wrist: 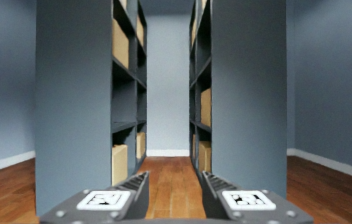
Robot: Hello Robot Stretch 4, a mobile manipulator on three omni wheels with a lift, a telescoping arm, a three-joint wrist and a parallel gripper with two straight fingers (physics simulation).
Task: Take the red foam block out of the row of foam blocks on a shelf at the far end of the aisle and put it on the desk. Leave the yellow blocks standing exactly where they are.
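Note:
My gripper is open, its two straight dark fingers apart at the bottom of the wrist view, with the wooden floor showing between them and nothing held. It points along the aisle between two tall dark shelf units, whose end panels stand to the left and right. The red foam block, the yellow blocks and the desk do not show in this view.
The left shelf unit and the right shelf unit flank a narrow aisle of wooden floor. Cardboard-coloured boxes stand on their shelves. A grey-blue wall with a white skirting closes the aisle.

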